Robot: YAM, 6 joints.
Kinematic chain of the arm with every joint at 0, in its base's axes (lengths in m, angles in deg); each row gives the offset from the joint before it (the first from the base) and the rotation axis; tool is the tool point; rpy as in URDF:
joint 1: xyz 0 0 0.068 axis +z
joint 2: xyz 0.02 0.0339 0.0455 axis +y
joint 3: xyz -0.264 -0.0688 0 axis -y
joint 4: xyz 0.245 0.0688 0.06 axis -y
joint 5: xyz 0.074 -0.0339 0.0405 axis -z
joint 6: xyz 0.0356 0 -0.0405 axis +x
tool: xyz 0 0 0 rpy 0 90 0
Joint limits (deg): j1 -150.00..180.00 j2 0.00..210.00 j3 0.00..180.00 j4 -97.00..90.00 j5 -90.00..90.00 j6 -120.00..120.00
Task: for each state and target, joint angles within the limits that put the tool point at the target. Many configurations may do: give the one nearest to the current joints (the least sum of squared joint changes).
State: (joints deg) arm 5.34 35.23 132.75 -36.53 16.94 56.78
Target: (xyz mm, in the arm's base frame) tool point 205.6 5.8 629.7
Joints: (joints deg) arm 4.29 81.16 128.02 -27.70 15.67 56.78
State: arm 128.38 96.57 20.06 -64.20 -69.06 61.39
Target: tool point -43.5 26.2 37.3
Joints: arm 116.90 122.10 10.66 -37.72 -49.17 61.39
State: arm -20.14 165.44 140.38 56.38 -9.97 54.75
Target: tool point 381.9 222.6 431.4
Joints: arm 28.80 122.10 106.19 90.00 -18.08 54.75
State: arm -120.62 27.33 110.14 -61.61 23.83 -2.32
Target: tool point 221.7 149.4 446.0
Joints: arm -148.73 9.50 112.39 -66.61 20.80 -2.32
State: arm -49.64 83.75 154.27 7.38 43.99 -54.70
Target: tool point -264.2 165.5 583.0
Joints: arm -37.63 34.84 137.51 -11.85 58.07 -54.70
